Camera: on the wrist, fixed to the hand. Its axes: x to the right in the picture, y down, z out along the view.
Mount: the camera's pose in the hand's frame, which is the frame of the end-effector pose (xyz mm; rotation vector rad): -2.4 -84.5 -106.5 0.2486 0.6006 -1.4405
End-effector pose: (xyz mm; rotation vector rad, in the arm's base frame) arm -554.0 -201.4 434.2 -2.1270 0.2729 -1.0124
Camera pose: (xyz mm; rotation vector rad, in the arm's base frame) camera -644.3 -199.1 535.8 -1.5181 -1.2201 -2.2779
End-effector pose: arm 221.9 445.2 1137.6 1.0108 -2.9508 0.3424
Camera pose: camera 267.9 403.7 1258.6 2.1515 -1.1751 0.7141
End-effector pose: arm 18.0 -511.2 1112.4 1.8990 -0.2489 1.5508
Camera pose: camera -22.8 -384.0 1086.9 1.0596 1.3178 0.9641
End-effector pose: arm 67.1 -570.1 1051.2 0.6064 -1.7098 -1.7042
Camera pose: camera 135.3 -646.9 962.1 -2.4283 0.8995 1.6161
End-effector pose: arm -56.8 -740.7 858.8 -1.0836 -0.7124 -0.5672
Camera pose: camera -94.0 -870.4 875.6 0.0408 -0.9066 -1.8619
